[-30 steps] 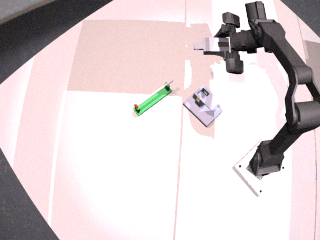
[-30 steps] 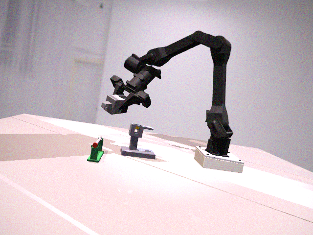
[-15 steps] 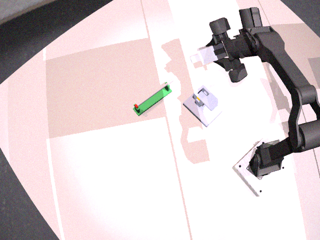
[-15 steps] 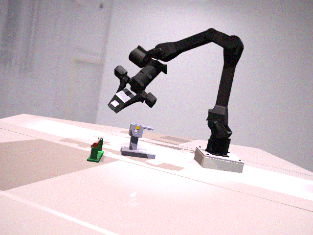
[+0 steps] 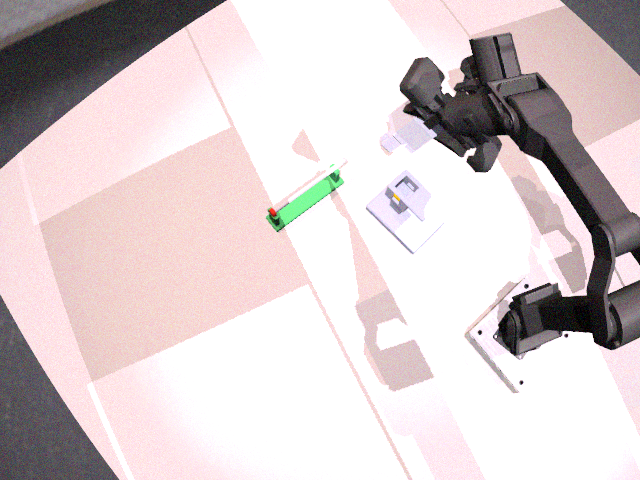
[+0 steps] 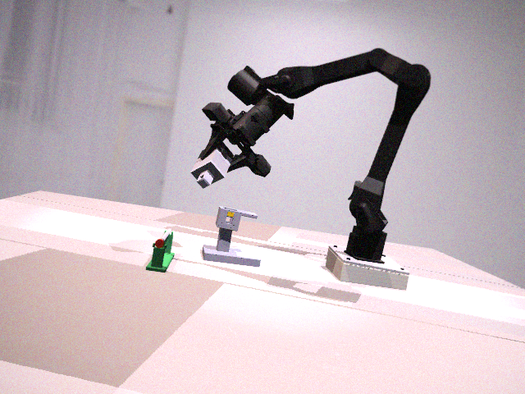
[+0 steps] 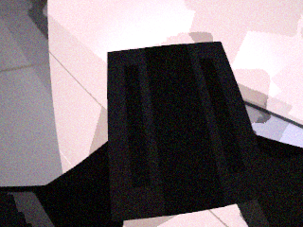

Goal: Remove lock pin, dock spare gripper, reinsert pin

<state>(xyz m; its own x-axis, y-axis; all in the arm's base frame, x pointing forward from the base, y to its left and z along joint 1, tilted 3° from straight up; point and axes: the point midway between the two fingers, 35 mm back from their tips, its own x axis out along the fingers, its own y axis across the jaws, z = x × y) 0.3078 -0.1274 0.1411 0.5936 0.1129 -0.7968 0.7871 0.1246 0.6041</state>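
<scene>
The green rack is 9 cm ahead of my gripper tip, 15 cm to the left of it and 15 cm below it. Also, from my gripper tip: spare gripper: 1 cm to the left; grey mount: 5 cm behind, 7 cm to the left, 12 cm below.
</scene>
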